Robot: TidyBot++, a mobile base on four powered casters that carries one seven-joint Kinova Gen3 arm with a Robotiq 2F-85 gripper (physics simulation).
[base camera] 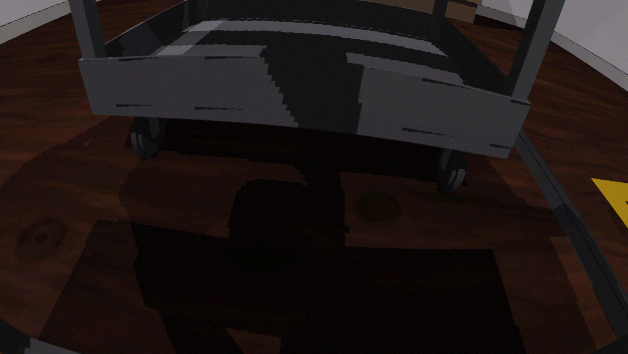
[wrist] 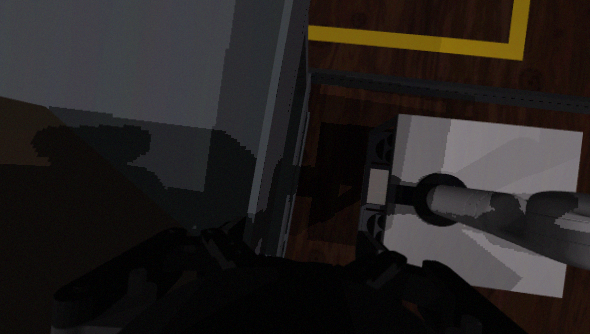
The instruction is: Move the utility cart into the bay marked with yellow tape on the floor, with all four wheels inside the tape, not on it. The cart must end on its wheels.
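Pixels of known places: gripper, between the fingertips: (wrist: pixel 301 235); arm's base, origin of its link: (wrist: pixel 442 200).
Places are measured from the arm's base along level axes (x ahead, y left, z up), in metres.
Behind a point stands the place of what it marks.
Note:
The grey utility cart (base camera: pixel 190 85) @(y 0.151, x 0.456, z -0.217 m) (wrist: pixel 125 60) @(y -0.151, x 0.637, z 0.397 m) stands upright ahead of my base. In the base camera its low tray, corner posts and two near wheels (base camera: pixel 146 140) @(y 0.275, x 0.515, z -0.348 m) (base camera: pixel 452 170) @(y -0.220, x 0.475, z -0.333 m) show; the far wheels are hidden. Yellow tape (base camera: pixel 617 200) @(y -0.756, x 0.505, z -0.396 m) (wrist: pixel 400 41) @(y -0.737, x 0.022, z -0.396 m) lies on the floor to the right in the base camera; a line and one corner show in the wrist view, beyond the cart's side. My gripper (wrist: pixel 301 235) @(y 0.002, x 0.411, z 0.455 m) is open at the bottom of the wrist view, its dark fingers apart, with the cart's rim showing between and beyond them. Whether the fingers touch the rim is unclear.
A dark raised strip (base camera: pixel 560 202) @(y -0.511, x 0.475, z -0.385 m) (wrist: pixel 450 91) @(y -0.502, x -0.239, z -0.384 m) runs along the floor between the cart and the tape. My white base (wrist: pixel 540 160) @(y -0.152, x -0.278, z -0.014 m) and arm show at the right of the wrist view. Cardboard boxes (base camera: pixel 461 12) @(y -0.926, x 2.158, z -0.338 m) stand behind the cart, near the pale walls (base camera: pixel 595 35) @(y -2.002, x 2.043, z -0.187 m).

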